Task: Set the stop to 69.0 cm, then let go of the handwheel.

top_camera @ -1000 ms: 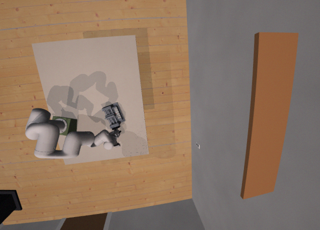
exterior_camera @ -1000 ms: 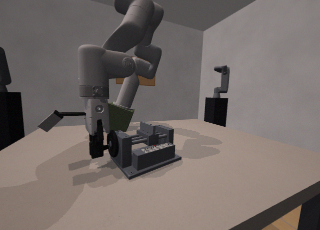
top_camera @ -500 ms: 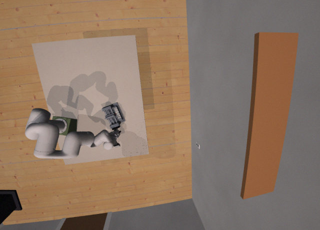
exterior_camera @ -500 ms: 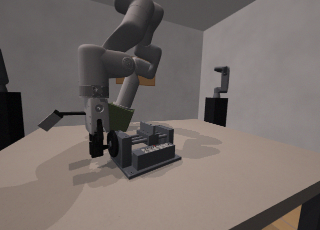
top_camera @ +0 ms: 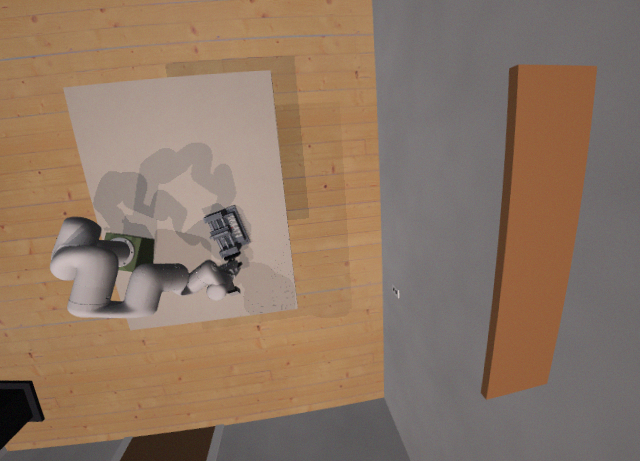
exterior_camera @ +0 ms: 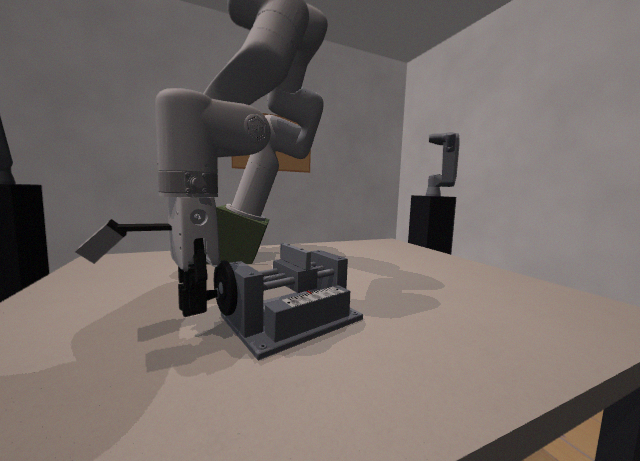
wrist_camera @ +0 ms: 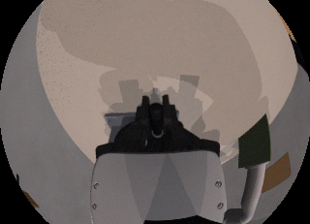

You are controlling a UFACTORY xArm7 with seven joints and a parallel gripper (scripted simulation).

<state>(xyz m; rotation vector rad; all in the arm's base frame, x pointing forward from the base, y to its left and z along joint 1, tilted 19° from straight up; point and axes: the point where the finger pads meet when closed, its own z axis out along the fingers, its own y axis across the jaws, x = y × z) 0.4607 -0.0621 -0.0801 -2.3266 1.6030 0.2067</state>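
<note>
Now: hand 16 cm to the right of the sliding stop block, 3 cm below it and 3 cm past it.
</note>
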